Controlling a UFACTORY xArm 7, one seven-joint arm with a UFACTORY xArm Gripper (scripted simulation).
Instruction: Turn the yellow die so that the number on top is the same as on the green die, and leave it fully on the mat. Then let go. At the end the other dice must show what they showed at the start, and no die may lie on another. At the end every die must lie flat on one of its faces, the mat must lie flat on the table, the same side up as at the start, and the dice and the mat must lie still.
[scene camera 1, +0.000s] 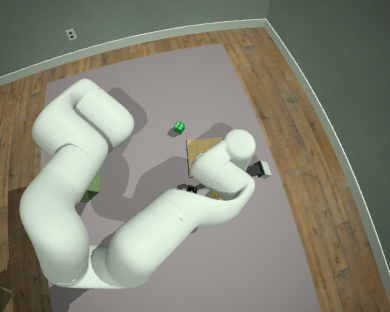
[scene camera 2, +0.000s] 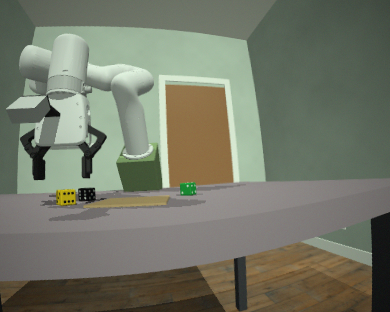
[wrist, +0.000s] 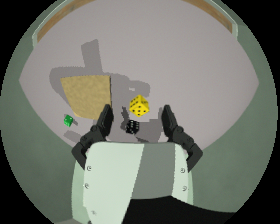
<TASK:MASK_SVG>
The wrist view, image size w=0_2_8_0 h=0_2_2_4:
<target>gripper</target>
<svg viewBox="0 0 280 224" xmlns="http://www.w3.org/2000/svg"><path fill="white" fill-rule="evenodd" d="M71 151L84 170L84 199L92 224L224 224L236 213L212 211L187 203L188 173L200 160L203 152L194 143L194 139L184 132L183 127L178 126L170 105L164 106L161 115L164 135L170 138L167 142L134 143L107 141L105 137L110 134L114 115L111 106L105 104L97 121L98 124L93 125L90 131L80 138L80 142Z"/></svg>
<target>tan mat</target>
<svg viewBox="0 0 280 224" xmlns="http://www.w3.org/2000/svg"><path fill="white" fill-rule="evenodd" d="M60 78L67 100L76 117L98 120L105 104L109 104L112 109L110 76L87 75Z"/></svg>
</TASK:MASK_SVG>
